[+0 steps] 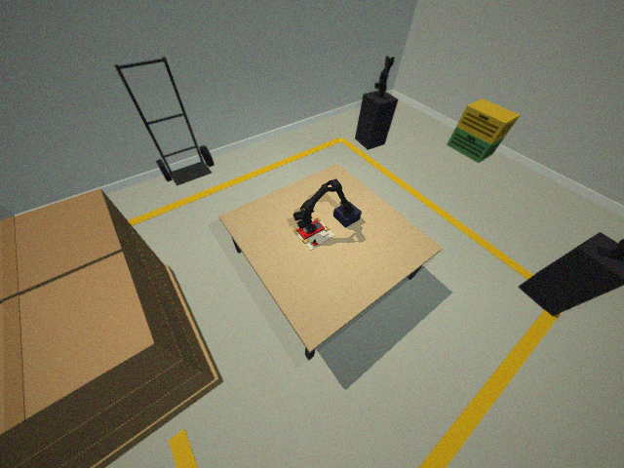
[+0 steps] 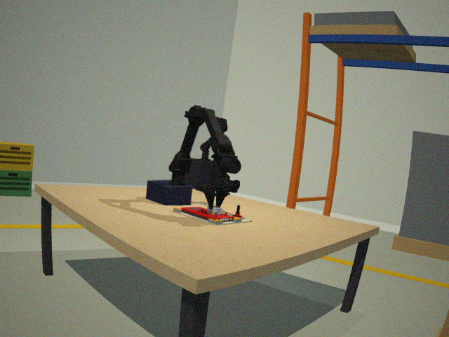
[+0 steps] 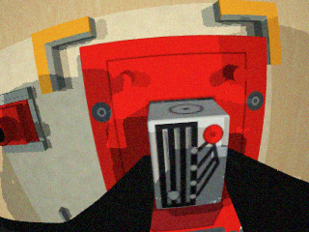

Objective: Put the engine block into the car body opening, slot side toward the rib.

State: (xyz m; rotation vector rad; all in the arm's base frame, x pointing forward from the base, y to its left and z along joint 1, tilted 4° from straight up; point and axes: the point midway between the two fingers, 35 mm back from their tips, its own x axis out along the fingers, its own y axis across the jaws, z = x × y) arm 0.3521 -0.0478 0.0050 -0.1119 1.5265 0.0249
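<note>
The grey engine block is 10 mm below my gripper tip.
</note>
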